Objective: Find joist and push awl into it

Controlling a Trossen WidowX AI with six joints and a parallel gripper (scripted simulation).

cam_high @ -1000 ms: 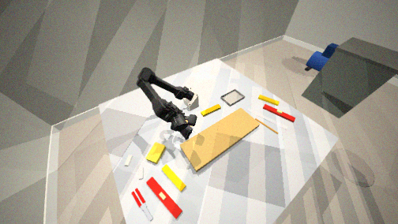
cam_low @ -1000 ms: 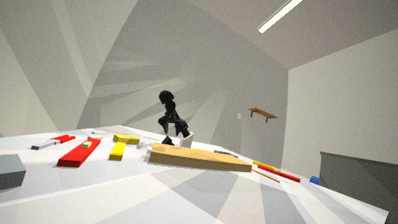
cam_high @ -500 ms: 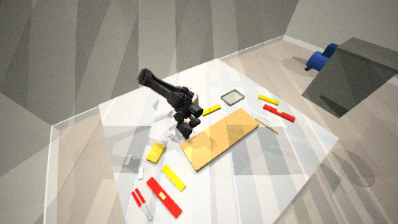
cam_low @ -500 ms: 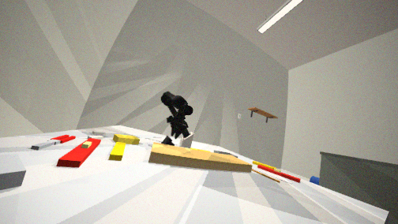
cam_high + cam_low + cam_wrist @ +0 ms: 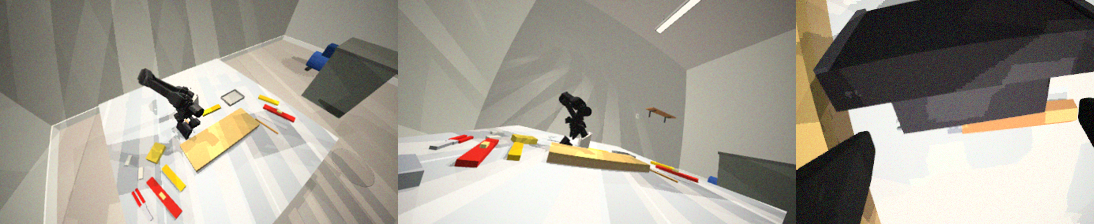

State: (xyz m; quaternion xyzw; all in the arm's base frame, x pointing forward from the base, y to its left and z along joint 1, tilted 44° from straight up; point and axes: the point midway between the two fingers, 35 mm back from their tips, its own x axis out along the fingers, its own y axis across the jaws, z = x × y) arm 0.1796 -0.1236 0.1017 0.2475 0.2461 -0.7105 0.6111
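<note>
My gripper tip is 20 mm past the stud finder, 10 mm to the left of it and 40 mm above it. From my gripper tip the other things lie so: awl (20 mm to the left, 60 mm below); then orange pencil (340 mm ahead, 420 mm to the left, 60 mm below); then grey-framed tray (460 mm to the left, 50 mm below).
</note>
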